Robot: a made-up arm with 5 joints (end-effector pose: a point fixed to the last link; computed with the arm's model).
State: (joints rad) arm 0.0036 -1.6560 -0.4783 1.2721 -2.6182
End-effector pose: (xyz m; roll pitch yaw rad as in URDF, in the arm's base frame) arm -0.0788 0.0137 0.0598 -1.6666 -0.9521 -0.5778
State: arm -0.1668 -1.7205 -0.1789 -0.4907 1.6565
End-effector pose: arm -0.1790 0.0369 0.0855 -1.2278 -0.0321 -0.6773
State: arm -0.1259 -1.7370 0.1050 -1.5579 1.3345
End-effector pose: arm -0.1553 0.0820 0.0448 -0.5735 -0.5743 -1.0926
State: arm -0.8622 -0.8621 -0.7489 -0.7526 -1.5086
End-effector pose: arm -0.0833 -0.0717 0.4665 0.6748 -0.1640 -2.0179
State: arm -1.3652 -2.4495 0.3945 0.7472 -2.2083
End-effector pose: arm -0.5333 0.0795 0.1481 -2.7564 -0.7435 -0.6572
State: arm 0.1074 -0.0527 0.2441 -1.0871 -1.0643
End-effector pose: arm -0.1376 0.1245 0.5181 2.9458 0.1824 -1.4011
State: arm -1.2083 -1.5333 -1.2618 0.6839 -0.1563
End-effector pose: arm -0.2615 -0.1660 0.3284 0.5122 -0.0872 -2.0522
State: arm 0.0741 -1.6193 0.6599 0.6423 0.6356
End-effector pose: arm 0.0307 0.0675 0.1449 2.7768 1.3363 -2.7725
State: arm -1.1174 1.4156 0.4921 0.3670 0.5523
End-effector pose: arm -0.1481 0.5041 0.2734 2.0459 -0.5116 0.4773
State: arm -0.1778 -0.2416 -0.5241 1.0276 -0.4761
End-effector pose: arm -0.0605 0.0927 0.5290 2.5907 -0.5127 -2.8815
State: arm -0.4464 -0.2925 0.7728 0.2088 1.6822
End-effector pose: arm 0.0348 0.0951 0.3889 -2.4804 -1.0483 -0.8550
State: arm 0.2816 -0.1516 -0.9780 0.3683 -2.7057
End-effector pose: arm -0.1753 0.0746 0.6078 2.8914 -0.8940 1.5480
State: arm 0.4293 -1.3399 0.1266 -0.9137 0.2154
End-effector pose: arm -0.0498 0.0400 0.1841 -1.5428 0.0621 -0.3520
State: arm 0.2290 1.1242 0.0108 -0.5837 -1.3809
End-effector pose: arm -0.1357 0.4832 0.5393 -2.9388 -0.5161 -2.6098
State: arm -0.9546 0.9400 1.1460 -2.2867 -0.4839
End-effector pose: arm 0.0793 0.3793 0.3546 2.3461 0.3808 1.2416
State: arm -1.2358 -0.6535 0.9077 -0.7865 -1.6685
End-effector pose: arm -0.0870 0.0550 0.2724 1.9732 -0.0931 -2.5222
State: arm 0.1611 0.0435 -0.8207 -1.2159 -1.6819
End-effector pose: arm -0.2192 0.1501 0.6961 1.6339 -0.1725 -1.8251
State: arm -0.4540 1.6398 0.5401 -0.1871 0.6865
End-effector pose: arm -0.0828 0.5230 0.3344 1.7335 -0.3909 0.9289
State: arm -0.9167 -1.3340 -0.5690 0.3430 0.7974
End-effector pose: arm -0.2323 -0.0867 0.3145 1.9706 0.9125 -2.0066
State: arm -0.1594 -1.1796 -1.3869 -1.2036 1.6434
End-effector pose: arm -0.1535 -0.2122 0.3061 -0.9523 -0.3237 0.4798
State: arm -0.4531 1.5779 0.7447 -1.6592 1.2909
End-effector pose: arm -0.0226 0.5146 0.3917 -2.9882 0.6924 2.3072
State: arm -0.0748 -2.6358 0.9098 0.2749 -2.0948
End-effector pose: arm 0.0089 0.2771 -0.0408 -0.9014 -0.8934 -2.8853
